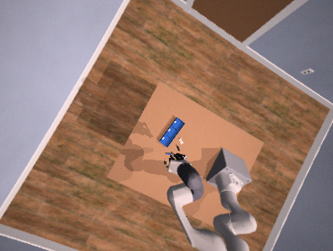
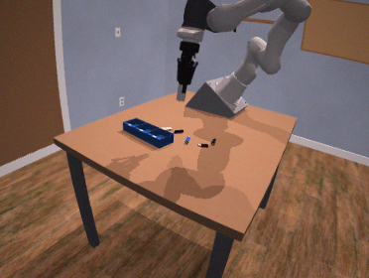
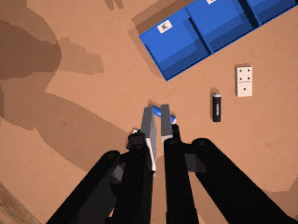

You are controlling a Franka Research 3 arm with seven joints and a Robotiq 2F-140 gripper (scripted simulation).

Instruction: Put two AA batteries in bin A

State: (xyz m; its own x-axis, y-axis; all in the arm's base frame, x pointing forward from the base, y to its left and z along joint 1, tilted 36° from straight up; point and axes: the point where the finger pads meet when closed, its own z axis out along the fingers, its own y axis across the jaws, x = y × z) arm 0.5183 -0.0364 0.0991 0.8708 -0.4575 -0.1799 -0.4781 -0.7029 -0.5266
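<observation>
Now: the blue bin 20 cm below my hand, 15 cm to the right of it and 4 cm ahead of it. Also, from my hand: blue AA battery (21 cm below, 3 cm to the left, 3 cm behind); then white domino (21 cm below, 12 cm to the right, 6 cm behind); then dark AA battery (21 cm below, 8 cm behind, 6 cm to the right).
</observation>
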